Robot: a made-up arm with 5 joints.
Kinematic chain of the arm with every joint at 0, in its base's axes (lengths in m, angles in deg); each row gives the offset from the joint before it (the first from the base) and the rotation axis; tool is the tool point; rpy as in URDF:
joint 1: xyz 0.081 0 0.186 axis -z
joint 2: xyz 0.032 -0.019 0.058 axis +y
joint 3: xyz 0.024 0 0.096 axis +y
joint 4: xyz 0.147 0 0.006 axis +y
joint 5: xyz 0.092 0.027 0 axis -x
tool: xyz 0 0 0 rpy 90 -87.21 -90
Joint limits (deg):
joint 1: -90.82..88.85
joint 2: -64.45..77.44
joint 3: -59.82..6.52
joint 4: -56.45..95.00
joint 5: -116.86..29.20
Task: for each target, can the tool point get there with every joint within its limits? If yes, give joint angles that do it. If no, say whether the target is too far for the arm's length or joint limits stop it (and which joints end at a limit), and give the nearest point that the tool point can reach.
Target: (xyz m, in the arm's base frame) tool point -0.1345 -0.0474 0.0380
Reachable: no: joint limits stop it (at a limit: joint 1, joint 2, joint 3) | nearest point 0.0904 -0.0709 0.0528 | short by 0.227 m
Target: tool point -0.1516 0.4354 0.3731
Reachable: no: too far | nearest point 0.0680 0.3524 0.3458 | short by 0.236 m
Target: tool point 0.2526 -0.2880 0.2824
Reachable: yes | joints 60.57 28.35 -16.09 -6.43 -97.45
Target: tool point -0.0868 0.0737 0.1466
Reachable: no: joint limits stop it (at a limit: joint 1, joint 3, joint 4) | nearest point 0.0716 0.0947 0.1051 | short by 0.165 m
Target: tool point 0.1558 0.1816 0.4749
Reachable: yes | joints -65.29 -29.08 -14.09 23.91 -57.61
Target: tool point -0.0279 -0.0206 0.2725
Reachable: no: joint limits stop it (at a limit: joint 1, joint 2, joint 3, joint 4) | nearest point 0.0910 -0.1019 0.3794 | short by 0.179 m
